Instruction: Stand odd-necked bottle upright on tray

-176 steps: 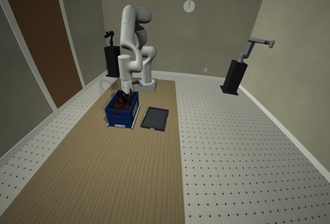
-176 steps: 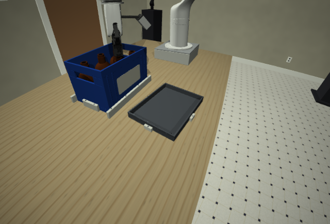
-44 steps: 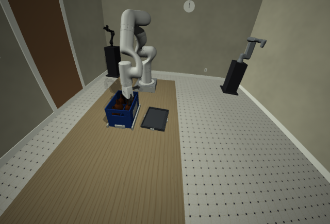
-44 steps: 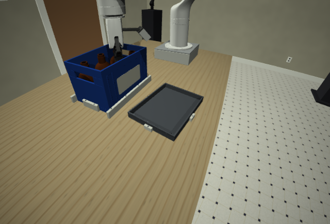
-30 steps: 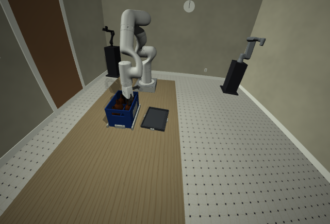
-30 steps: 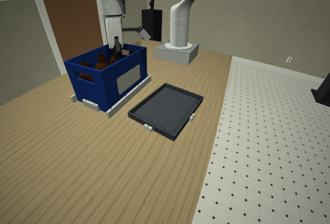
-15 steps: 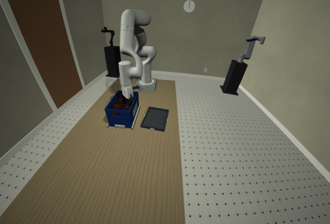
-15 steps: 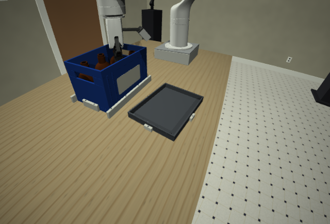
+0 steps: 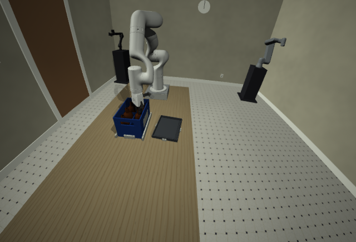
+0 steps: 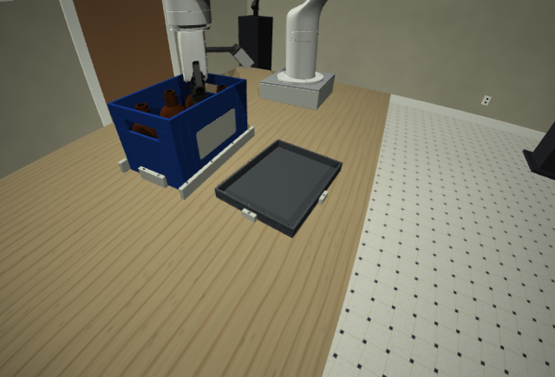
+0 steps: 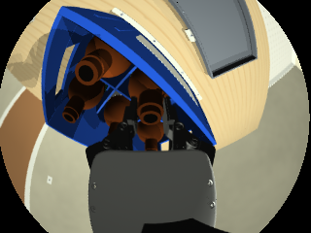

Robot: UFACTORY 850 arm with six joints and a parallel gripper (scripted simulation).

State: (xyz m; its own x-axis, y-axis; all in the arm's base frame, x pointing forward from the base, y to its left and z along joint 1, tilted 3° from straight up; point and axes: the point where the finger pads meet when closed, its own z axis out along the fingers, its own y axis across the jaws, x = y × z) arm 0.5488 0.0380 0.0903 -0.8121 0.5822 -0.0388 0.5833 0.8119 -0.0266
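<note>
Right now the bottle is 70 mm below my hand. The rest, counted from my hand: dark grey tray (30 mm behind, 220 mm to the left, 150 mm below); then blue crate (10 mm ahead, 40 mm to the right, 70 mm below).
</note>
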